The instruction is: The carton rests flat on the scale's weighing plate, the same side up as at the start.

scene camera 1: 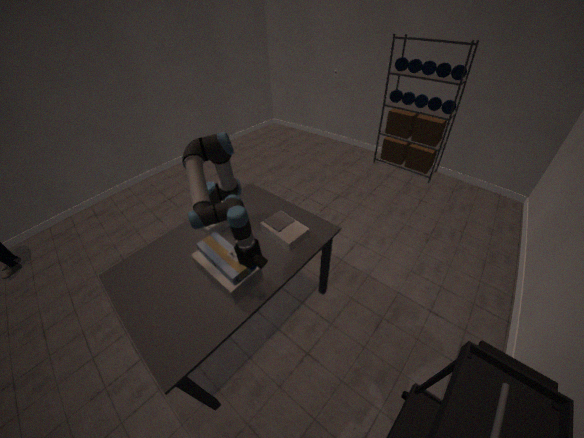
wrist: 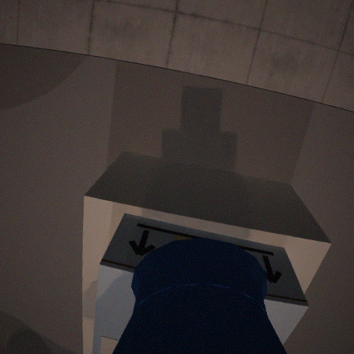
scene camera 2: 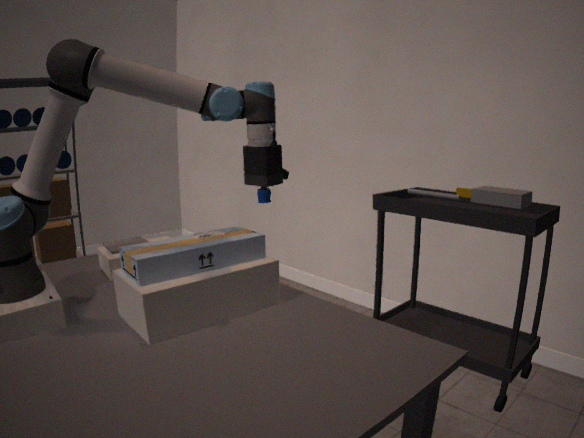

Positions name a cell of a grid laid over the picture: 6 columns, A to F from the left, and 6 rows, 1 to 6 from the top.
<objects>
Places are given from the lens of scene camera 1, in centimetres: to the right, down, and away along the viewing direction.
carton (scene camera 1: C4): -38, 17, 122
beige block (scene camera 1: C5): -27, 36, 114
scale (scene camera 1: C4): -3, 8, 148
The marked spots on the scale and the beige block are 50 cm apart.
</objects>
